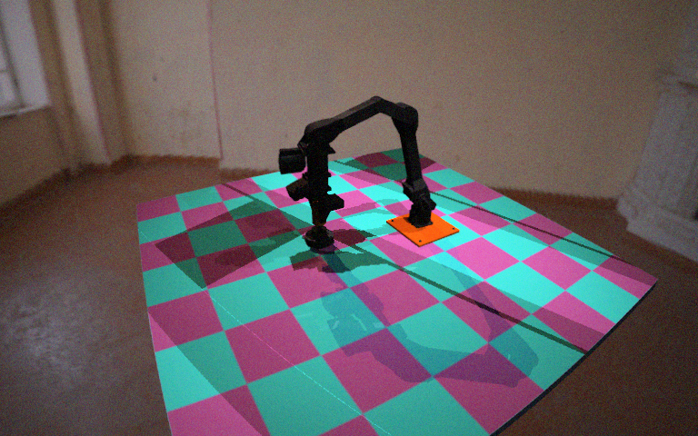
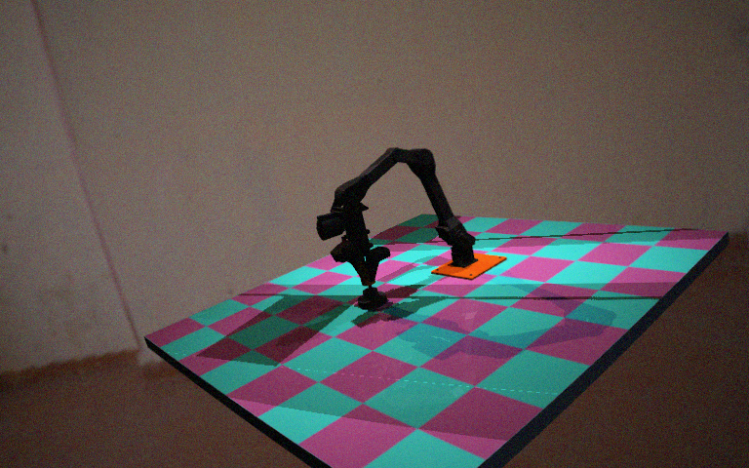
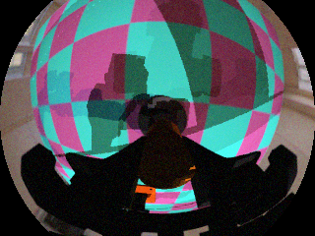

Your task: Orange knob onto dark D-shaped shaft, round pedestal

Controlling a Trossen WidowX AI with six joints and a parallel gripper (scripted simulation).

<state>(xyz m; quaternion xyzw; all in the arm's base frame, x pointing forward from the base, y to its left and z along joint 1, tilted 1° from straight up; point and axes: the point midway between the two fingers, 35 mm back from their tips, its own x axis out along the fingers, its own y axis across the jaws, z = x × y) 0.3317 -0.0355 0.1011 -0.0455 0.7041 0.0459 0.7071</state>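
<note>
Now: the orange knob 2 cm above my gripper tip. Also, from my gripper tip: round pedestal 4 cm below.
</note>
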